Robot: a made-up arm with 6 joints. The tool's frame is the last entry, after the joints. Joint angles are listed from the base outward. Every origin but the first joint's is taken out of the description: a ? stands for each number. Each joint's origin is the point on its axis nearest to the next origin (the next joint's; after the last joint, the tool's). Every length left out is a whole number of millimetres.
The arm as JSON. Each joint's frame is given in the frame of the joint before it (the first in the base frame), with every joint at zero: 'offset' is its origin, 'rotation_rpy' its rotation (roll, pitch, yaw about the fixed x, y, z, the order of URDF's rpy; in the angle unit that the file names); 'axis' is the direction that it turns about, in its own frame. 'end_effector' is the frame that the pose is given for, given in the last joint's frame.
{
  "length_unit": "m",
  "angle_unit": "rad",
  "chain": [
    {
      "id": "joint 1",
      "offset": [
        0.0,
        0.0,
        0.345
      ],
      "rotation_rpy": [
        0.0,
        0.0,
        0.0
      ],
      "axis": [
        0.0,
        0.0,
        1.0
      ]
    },
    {
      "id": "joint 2",
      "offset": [
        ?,
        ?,
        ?
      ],
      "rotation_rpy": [
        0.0,
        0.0,
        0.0
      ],
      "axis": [
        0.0,
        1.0,
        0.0
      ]
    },
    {
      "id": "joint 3",
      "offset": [
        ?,
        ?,
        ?
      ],
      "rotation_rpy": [
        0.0,
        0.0,
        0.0
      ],
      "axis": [
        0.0,
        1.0,
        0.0
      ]
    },
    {
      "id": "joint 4",
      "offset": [
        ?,
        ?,
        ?
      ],
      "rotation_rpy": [
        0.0,
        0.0,
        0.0
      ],
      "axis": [
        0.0,
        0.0,
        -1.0
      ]
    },
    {
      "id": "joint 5",
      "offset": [
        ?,
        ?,
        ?
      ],
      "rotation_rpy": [
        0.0,
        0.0,
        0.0
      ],
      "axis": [
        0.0,
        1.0,
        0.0
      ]
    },
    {
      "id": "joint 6",
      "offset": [
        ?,
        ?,
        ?
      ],
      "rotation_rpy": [
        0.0,
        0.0,
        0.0
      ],
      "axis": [
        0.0,
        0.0,
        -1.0
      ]
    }
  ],
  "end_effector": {
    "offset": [
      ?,
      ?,
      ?
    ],
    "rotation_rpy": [
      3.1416,
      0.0,
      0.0
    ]
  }
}
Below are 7 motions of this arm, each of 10 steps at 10 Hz.
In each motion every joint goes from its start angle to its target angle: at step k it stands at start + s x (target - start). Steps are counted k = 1, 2, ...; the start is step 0. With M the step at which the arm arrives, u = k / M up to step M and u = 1 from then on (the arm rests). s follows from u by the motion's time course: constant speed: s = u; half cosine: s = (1 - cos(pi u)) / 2; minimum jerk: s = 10 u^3 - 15 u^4 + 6 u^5.
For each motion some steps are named. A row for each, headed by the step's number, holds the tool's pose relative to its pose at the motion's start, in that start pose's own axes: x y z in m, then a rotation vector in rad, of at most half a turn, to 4 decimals.
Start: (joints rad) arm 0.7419 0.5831 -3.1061 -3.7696 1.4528 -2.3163
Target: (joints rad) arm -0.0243 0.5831 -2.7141 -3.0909 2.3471 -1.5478
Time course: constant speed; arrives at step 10
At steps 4, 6, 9, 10:
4: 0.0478 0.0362 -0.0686 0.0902 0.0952 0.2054
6: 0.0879 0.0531 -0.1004 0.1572 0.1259 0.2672
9: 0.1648 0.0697 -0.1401 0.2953 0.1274 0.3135
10: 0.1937 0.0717 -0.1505 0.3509 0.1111 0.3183

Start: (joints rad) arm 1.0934 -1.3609 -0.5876 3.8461 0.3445 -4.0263
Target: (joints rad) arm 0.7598 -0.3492 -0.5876 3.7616 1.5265 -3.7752
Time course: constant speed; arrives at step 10
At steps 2, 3, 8, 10:
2: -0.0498 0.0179 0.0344 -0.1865 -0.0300 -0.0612
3: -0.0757 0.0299 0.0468 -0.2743 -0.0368 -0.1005
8: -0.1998 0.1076 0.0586 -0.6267 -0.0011 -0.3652
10: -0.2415 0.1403 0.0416 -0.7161 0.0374 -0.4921

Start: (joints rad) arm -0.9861 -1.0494 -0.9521 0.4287 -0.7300 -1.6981
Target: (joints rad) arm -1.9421 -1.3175 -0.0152 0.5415 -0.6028 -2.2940
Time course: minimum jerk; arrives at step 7
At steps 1, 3, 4, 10:
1: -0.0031 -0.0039 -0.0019 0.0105 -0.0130 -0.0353
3: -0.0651 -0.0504 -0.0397 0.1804 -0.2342 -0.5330
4: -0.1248 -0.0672 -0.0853 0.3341 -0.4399 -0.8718
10: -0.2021 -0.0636 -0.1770 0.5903 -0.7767 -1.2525

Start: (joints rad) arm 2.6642 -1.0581 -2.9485 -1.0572 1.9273 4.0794
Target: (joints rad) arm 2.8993 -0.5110 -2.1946 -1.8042 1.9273 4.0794
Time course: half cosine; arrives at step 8
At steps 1, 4, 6, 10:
1: 0.0080 0.0106 0.0124 0.0446 -0.0108 -0.0299
4: 0.1417 0.1020 0.1543 0.4817 -0.2043 -0.4696
6: 0.2812 0.1229 0.2385 0.6522 -0.4178 -0.8813
10: 0.3453 0.1182 0.2641 0.6717 -0.5181 -1.0628

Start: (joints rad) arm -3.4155 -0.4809 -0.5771 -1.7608 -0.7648 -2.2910
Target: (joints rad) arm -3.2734 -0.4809 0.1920 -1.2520 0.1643 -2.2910
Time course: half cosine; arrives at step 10
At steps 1, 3, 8, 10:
1: 0.0039 0.0018 0.0033 0.0085 0.0151 0.0201
3: 0.0356 0.0182 0.0251 0.0657 0.1452 0.1647
8: 0.1900 0.1363 0.0359 0.1876 0.9063 0.5721
10: 0.2111 0.1584 0.0249 0.1924 1.0366 0.6007

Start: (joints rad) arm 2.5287 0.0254 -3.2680 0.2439 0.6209 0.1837
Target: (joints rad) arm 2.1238 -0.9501 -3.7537 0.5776 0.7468 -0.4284
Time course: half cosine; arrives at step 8
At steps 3, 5, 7, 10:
3: 0.1141 -0.1120 -0.1685 0.1590 0.3687 -0.3022
5: 0.1128 -0.2572 -0.4161 0.3633 0.8191 -0.7289
7: 0.0223 -0.3280 -0.5846 0.5158 1.1421 -1.0458
10: 0.0048 -0.3342 -0.6065 0.5380 1.1884 -1.0903

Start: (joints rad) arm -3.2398 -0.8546 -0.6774 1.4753 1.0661 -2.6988
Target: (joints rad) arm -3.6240 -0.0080 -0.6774 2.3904 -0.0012 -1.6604
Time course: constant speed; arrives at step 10
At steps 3, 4, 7, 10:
3: -0.1060 -0.0367 -0.0361 -0.3159 -0.3260 0.6856
4: -0.1357 -0.0596 -0.0542 -0.4398 -0.4367 0.9136
7: -0.1916 -0.1530 -0.1156 -0.8846 -0.7769 1.5702
10: -0.1880 -0.2607 -0.1676 -1.4712 -1.1416 2.1261

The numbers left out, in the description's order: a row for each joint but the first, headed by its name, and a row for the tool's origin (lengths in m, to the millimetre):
joint 2: 0.0 0.0 0.0
joint 3: 0.035 0.0 0.188
joint 4: 0.064 0.0 -0.282
joint 5: 0.0 0.0 0.0
joint 6: 0.078 0.0 -0.1
tool: 0.0 0.0 0.0

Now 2 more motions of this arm.
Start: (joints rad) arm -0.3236 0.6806 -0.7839 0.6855 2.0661 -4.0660
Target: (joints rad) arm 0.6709 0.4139 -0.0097 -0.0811 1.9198 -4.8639
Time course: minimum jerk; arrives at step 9
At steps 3, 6, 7, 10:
3: 0.0241 -0.0342 0.0506 0.1082 0.2899 0.0505
6: 0.1570 -0.0899 0.0917 0.1386 1.1408 0.2310
7: 0.1890 -0.0893 0.0815 0.0797 1.3252 0.2963
10: 0.2061 -0.0863 0.0731 0.0344 1.4247 0.3398

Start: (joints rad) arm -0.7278 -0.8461 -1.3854 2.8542 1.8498 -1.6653
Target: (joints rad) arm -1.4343 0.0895 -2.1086 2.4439 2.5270 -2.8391
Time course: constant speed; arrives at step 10
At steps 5, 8, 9, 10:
5: -0.0060 0.0516 -0.0811 0.2949 -0.3889 -0.6066
8: 0.0219 0.0600 -0.1506 0.5364 -0.5433 -0.8726
9: 0.0369 0.0573 -0.1745 0.6217 -0.5790 -0.9447
10: 0.0543 0.0514 -0.1979 0.7074 -0.6066 -1.0091

